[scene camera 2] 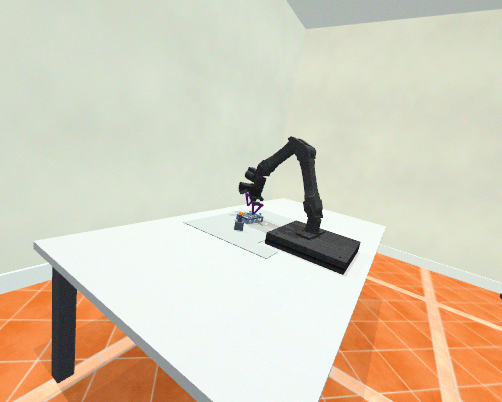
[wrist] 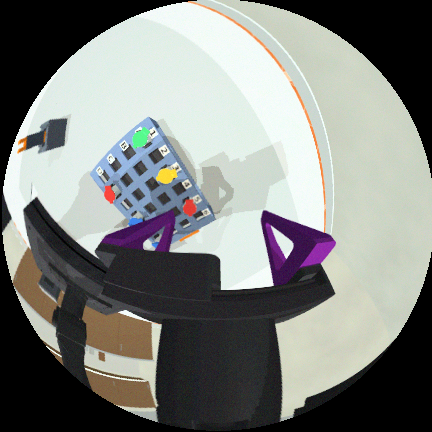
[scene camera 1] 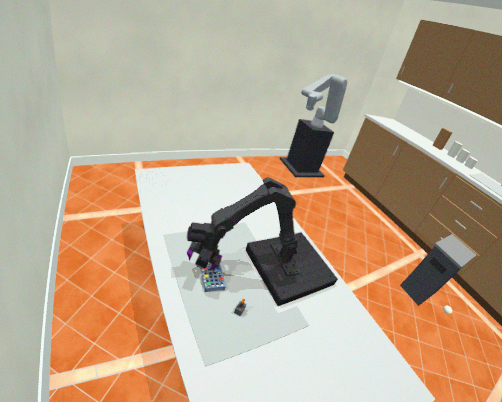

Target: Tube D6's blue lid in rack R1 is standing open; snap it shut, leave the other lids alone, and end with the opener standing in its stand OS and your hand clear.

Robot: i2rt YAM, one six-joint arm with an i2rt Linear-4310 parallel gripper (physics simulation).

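Frame: origin at the arm's base, x ahead, y left, z up, level; metres.
Where they show: gripper, fingertip midpoint: (scene camera 2: pixel 250 210) (wrist: pixel 217 214); arm's base, link origin: (scene camera 2: pixel 311 233) (wrist: pixel 77 288) (scene camera 1: pixel 284 258).
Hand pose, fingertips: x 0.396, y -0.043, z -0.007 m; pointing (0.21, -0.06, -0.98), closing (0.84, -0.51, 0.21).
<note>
Each offset is from my fingertips to the top centre of the thing. "spot": to the spot under its first point. Level surfaces: height alone.
The blue rack R1 {0.045 m back, 0.051 m left, 0.004 m up} (scene camera 1: pixel 215 288) (scene camera 2: pixel 253 219) (wrist: pixel 151 123) stands on the mat. In the wrist view it carries a green lid {0.012 m back, 0.101 m left, 0.000 m up} (wrist: pixel 140 138), a yellow lid {0.015 m back, 0.063 m left, 0.000 m up} (wrist: pixel 166 175), a red lid {0.018 m back, 0.024 m left, 0.000 m up} (wrist: pixel 189 207), another red lid {0.072 m back, 0.086 m left, 0.000 m up} (wrist: pixel 109 194) on the D side and a blue lid {0.075 m back, 0.048 m left, 0.000 m up} (wrist: pixel 135 221) near D4. D6's blue lid {0.078 m back, 0.009 m left, 0.003 m up} (wrist: pixel 156 245) shows partly through the left finger's loop; its angle cannot be told. My gripper (scene camera 1: pixel 204 261) (scene camera 2: pixel 251 206) (wrist: pixel 217 214) is open and empty, above the rack's 6 end. The opener {0.112 m back, 0.229 m left, 0.043 m up} (scene camera 1: pixel 243 302) (wrist: pixel 35 140) stands in its stand OS {0.112 m back, 0.229 m left, 0.002 m down} (scene camera 1: pixel 240 310) (scene camera 2: pixel 239 226) (wrist: pixel 56 135), apart from the gripper.
The arm's black base (scene camera 1: pixel 300 277) (scene camera 2: pixel 315 242) stands beside the grey mat {0.042 m down} (scene camera 1: pixel 220 342) on the white table {0.045 m down} (scene camera 1: pixel 350 370) (scene camera 2: pixel 200 300). An orange strip {spot: 0.049 m back, 0.016 m right, 0.018 m down} (wrist: pixel 189 235) is at the rack's 6 end. Another arm's pedestal (scene camera 1: pixel 311 147) and a dark bin (scene camera 1: pixel 431 274) stand off the table.
</note>
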